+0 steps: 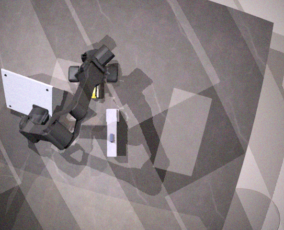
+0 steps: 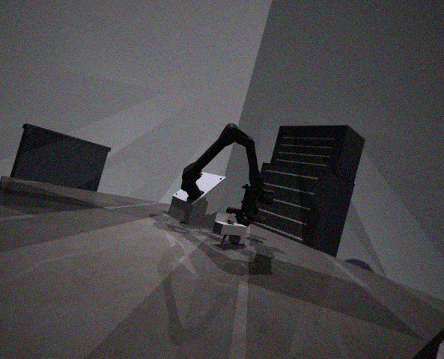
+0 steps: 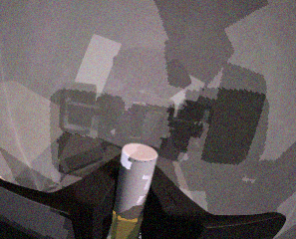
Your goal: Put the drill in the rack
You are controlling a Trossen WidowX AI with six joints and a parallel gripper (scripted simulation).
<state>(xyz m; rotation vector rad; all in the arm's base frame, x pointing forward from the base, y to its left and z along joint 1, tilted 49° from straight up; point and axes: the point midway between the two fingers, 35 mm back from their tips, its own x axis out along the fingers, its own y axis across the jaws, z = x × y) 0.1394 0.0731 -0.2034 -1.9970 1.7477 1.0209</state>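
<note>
My gripper tip is now 40 mm to the left of the drill, 40 mm below it and 10 mm short of it. From my gripper tip the other things lie so: blue-grey key (210 mm to the right, 150 mm ahead, 40 mm above); beige rack (50 mm to the right, 10 mm ahead, 10 mm above).
</note>
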